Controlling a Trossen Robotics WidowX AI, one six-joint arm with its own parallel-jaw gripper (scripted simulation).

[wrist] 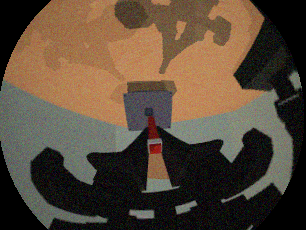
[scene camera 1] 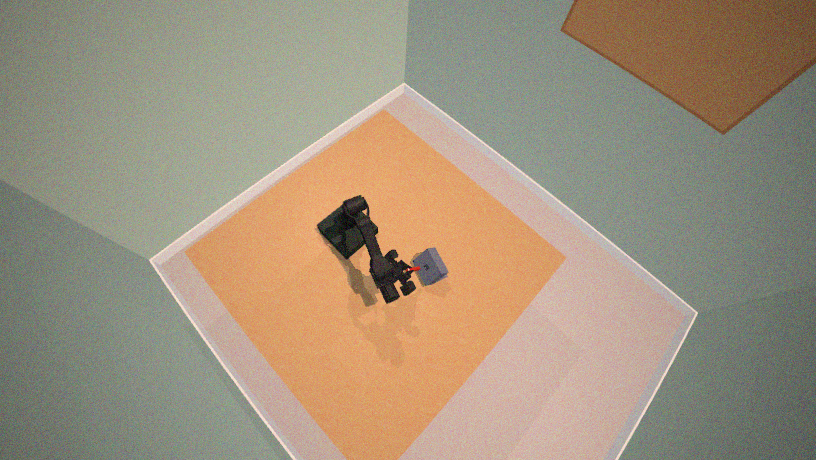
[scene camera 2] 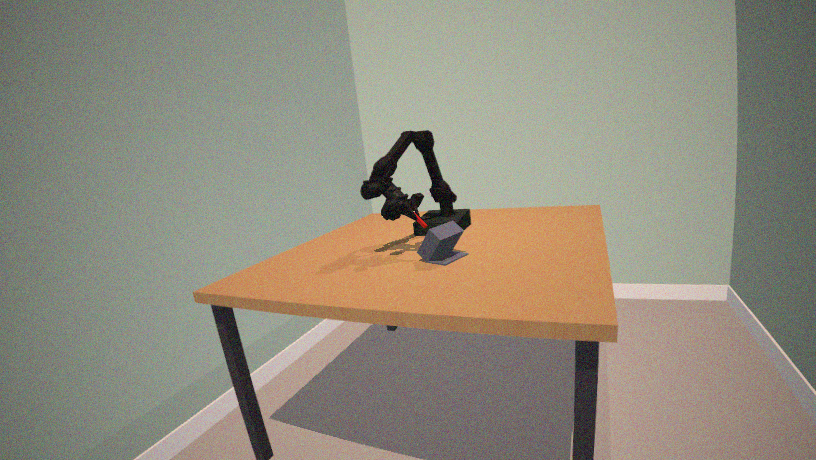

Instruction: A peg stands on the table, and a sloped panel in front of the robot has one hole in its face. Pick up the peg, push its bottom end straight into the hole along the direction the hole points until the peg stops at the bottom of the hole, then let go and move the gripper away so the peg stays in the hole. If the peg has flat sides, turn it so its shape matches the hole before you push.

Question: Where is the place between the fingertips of the gripper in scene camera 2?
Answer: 418,219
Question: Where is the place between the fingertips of the gripper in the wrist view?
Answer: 152,129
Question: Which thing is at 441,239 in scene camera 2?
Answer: A grey-blue panel block.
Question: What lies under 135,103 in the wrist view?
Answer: A grey-blue panel block.
